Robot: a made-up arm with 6 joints.
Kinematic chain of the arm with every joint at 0, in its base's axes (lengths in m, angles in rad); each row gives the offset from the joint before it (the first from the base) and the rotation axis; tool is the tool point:
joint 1: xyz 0 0 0.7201 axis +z
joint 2: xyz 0.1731 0 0 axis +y
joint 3: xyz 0 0 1.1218 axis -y
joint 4: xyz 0 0 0.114 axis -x
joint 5: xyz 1.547 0 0 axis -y
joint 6: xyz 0.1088 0 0 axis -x
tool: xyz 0 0 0
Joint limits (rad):
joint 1: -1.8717..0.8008
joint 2: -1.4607..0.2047
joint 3: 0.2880..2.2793
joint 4: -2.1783..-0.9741
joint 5: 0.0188..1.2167
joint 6: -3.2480..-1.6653
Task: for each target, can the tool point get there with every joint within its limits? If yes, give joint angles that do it. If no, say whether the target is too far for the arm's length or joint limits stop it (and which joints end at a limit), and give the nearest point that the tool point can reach.
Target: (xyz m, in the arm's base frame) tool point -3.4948 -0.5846 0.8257
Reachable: no: too far | nearest point -2.5660 -0.4292 0.8321 | short by 0.942 m
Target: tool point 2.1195 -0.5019 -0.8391
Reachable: no: joint limits stop it (at a limit: joint 2, joint 3, joint 4, joint 5) | nearest point 1.9243 -0.4557 2.0059 | short by 2.852 m
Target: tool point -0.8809 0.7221 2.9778
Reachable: yes | joints -0.7729 -0.8683 0.9178 -1.5731 1.1247 -2.6248
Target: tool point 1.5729 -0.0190 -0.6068
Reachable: no: joint limits stop it (at a limit: joint 1, joint 2, joint 3, joint 4, joint 5) | nearest point 0.5580 2.0829 -0.1909 | short by 2.371 m
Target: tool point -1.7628 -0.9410 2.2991
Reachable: yes | joints 0.4483 -0.7007 1.9195 -1.7966 0.9133 -2.4620
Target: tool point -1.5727 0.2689 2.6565
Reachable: yes | joints -0.2019 -1.1383 0.8356 -1.5696 0.4972 -2.4281
